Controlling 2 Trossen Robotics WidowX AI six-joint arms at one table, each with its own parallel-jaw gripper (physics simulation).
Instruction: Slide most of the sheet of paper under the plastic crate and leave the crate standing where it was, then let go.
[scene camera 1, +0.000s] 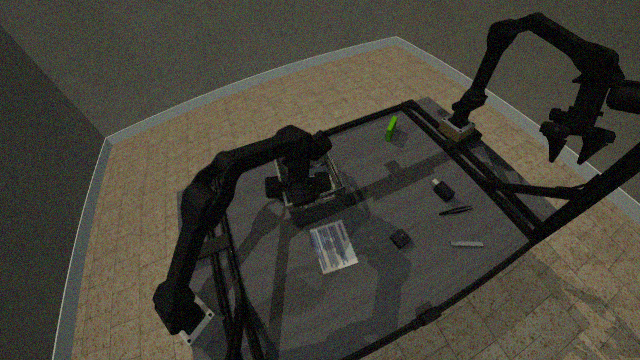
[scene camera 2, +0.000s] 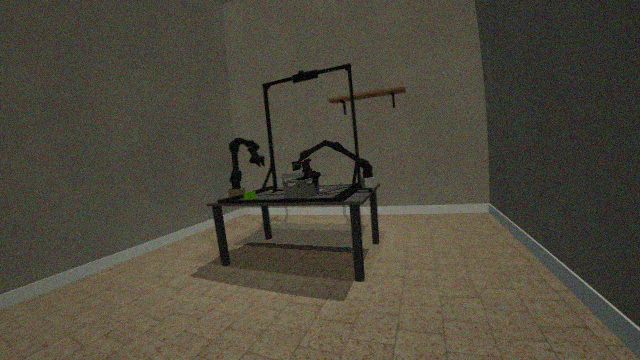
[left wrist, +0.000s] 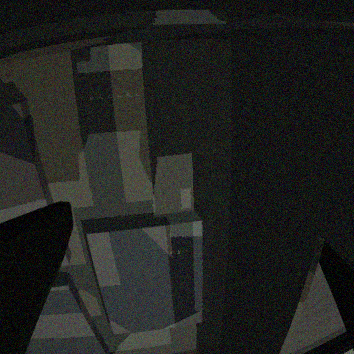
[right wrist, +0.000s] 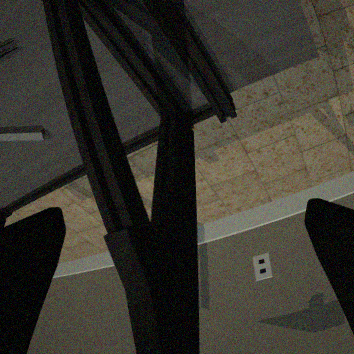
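The sheet of paper (scene camera 1: 334, 246), pale with blue stripes, lies flat on the table in front of the crate. Its far edge is close to the crate's near wall; I cannot tell whether any of it is under. The grey see-through plastic crate (scene camera 1: 325, 207) (scene camera 2: 299, 188) stands upright, partly hidden by the left arm. My left gripper (left wrist: 195, 220) is open and empty, low over or in the crate; its fingertips are hidden in scene camera 1, and its wrist view is dark, with crate walls hard to make out. My right gripper (scene camera 1: 566, 161) (scene camera 2: 260, 164) (right wrist: 186, 216) is open and empty, high beyond the table's right side.
A green block (scene camera 1: 391, 128) stands at the back. A black object with a pale end (scene camera 1: 443, 190), thin black tweezers or pens (scene camera 1: 455, 210), a small black block (scene camera 1: 400, 238) and a light bar (scene camera 1: 467, 244) lie at the right. A black frame post (scene camera 1: 595, 196) rises at the right edge.
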